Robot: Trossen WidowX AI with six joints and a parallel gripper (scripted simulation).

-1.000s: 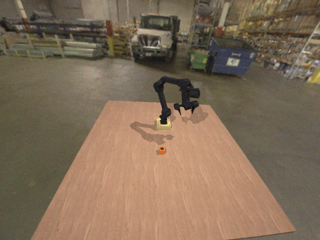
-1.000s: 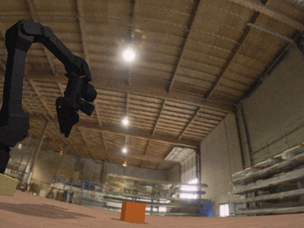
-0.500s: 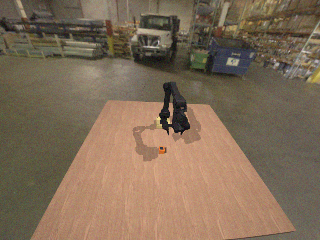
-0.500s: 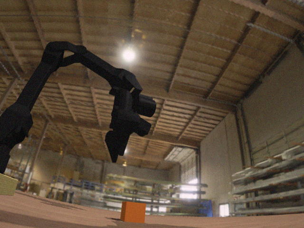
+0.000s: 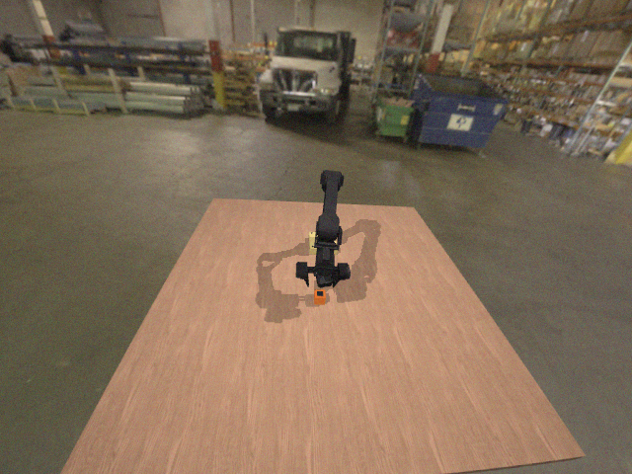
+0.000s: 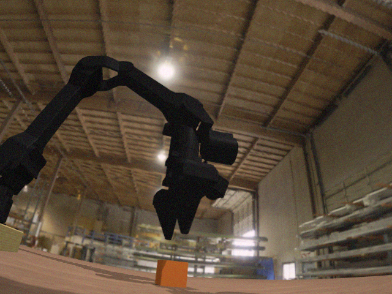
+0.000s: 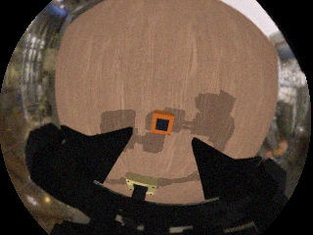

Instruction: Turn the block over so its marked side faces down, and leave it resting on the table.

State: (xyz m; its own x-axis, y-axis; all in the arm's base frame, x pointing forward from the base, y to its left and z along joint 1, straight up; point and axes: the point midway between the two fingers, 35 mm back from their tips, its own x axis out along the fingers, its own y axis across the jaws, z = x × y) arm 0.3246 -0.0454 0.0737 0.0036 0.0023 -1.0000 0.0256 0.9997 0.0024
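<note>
Now: gripper tip 5 cm above the orange block.
</note>
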